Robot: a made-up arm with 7 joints.
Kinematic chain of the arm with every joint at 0, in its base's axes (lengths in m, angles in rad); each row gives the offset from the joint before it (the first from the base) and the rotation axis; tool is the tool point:
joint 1: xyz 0 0 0.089 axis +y
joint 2: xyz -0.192 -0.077 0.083 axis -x
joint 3: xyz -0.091 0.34 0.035 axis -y
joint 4: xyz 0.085 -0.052 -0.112 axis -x
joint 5: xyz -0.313 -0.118 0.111 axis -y
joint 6: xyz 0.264 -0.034 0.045 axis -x
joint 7: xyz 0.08 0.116 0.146 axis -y
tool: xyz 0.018 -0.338 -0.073
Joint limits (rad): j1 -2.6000..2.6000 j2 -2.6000..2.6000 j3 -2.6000..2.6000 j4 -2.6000..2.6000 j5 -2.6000..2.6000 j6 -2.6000..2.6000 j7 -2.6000..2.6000
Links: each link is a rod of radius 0.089 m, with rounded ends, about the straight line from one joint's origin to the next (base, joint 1, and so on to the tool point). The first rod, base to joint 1, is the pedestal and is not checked.
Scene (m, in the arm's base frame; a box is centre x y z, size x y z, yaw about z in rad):
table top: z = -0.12
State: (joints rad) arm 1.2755 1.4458 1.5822 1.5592 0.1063 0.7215 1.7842
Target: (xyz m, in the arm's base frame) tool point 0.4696 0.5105 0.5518
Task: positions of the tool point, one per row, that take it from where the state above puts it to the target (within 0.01 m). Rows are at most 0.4 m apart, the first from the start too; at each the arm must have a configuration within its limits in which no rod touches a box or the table.
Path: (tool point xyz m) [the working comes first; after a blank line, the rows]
Joints at the target: 2.2119 0.3781 1.3186 0.9889 0.2502 0.3699 1.7712
Straight joint move there: clear.

1: -0.5545 0.3688 0.5164
2: -0.2464 0.4916 0.6766
3: 0.1239 0.5429 0.6906
4: 0.4696 0.5105 0.5518

